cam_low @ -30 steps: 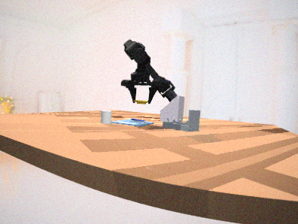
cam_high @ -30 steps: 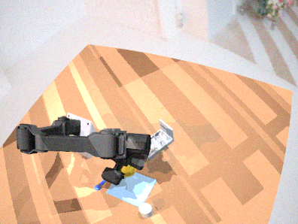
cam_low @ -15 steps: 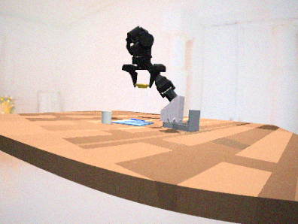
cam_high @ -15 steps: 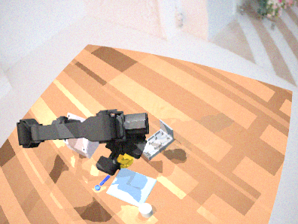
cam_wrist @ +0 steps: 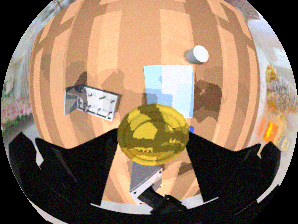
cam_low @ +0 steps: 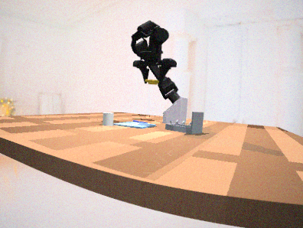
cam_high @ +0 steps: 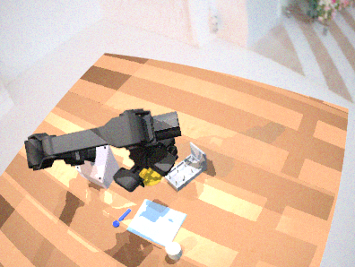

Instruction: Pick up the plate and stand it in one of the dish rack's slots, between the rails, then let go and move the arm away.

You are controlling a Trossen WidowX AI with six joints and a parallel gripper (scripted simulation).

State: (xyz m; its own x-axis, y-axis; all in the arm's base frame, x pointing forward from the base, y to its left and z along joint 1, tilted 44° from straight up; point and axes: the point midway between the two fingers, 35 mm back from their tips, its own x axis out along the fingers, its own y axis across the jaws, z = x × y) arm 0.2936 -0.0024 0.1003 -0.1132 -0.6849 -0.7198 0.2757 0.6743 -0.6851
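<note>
Right now my gripper tip is 3 cm short of the grey dish rack, 15 cm to the right of it and 16 cm above it. Also, from my gripper tip: yellow plate: 1 cm above; then light blue mat: 6 cm to the right, 18 cm below; then blue spoon: 11 cm behind, 9 cm to the right, 18 cm below.
</note>
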